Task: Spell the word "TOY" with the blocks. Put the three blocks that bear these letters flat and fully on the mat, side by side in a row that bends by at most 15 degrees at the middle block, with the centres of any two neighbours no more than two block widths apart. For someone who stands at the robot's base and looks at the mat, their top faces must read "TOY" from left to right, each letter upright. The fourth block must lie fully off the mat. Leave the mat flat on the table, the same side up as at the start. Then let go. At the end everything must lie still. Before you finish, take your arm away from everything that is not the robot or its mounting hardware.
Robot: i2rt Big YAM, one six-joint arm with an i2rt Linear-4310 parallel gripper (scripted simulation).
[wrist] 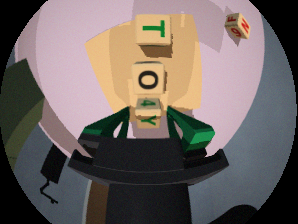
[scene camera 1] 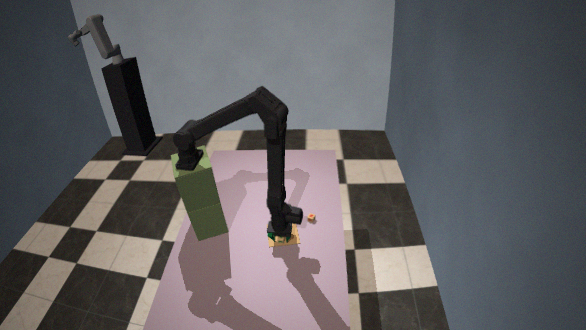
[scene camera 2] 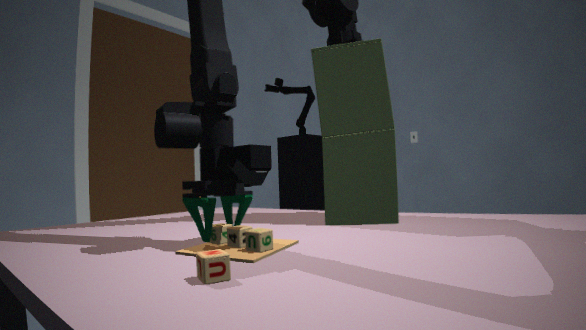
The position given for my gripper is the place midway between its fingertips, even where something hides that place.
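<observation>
Scene camera 2 gives me my gripper [scene camera 2: 220, 239], along with a block [scene camera 2: 213, 266] and a mat [scene camera 2: 236, 254]. On the wrist view there's my gripper [wrist: 148, 110] again and the mat [wrist: 112, 53], plus a block [wrist: 148, 110], a block [wrist: 147, 76] and a block [wrist: 150, 30].
</observation>
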